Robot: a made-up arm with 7 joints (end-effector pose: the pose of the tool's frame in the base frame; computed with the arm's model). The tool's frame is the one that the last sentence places.
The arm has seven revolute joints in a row. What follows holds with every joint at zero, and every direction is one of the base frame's. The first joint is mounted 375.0 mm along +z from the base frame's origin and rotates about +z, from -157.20 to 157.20 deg. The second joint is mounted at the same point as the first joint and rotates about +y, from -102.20 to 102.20 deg. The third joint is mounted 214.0 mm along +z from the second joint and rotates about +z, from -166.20 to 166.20 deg. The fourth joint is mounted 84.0 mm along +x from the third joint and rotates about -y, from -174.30 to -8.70 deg. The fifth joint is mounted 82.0 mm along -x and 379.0 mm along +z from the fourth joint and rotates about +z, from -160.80 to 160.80 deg. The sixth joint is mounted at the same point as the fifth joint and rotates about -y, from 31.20 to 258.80 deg. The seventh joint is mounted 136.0 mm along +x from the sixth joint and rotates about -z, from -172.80 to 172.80 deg. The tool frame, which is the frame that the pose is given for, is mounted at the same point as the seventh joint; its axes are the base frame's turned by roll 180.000, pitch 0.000 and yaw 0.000 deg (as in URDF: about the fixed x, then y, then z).
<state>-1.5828 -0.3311 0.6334 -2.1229 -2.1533 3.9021 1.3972</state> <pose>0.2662 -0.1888 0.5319 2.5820 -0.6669 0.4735</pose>
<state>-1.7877 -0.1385 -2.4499 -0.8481 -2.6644 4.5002 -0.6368</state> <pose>-0.1053 0.2545 0.7667 -3.0381 0.9904 -0.3395</pose>
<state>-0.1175 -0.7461 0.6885 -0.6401 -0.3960 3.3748 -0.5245</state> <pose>-0.3518 0.1631 0.8714 0.2027 0.5342 2.7485</pose>
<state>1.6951 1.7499 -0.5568 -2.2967 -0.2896 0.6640 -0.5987</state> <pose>0.2648 -0.1352 0.0624 0.4490 -0.0975 -1.8326</pose>
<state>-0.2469 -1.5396 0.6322 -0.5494 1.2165 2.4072 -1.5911</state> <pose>-0.6334 0.2209 0.6372 1.3497 1.0072 -3.0390</pose>
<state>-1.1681 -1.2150 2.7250 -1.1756 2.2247 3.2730 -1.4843</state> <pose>0.0695 0.5174 0.1808 -3.0322 -0.8395 1.1340</pose>
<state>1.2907 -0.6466 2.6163 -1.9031 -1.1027 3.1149 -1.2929</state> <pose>-0.2813 -0.4643 0.2610 2.9379 0.6942 0.1334</pose>
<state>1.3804 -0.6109 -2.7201 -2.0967 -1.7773 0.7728 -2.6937</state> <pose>0.0435 -0.4934 0.1200 -0.9569 -0.4369 1.2046</pose>
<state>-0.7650 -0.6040 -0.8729 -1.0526 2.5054 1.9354 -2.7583</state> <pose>-0.3065 -0.2650 0.9590 0.1445 0.4252 1.5088</pose>
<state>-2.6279 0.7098 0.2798 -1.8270 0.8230 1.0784 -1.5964</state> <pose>-0.3275 -0.4195 0.1171 -1.3892 -0.6004 -1.6360</pose>
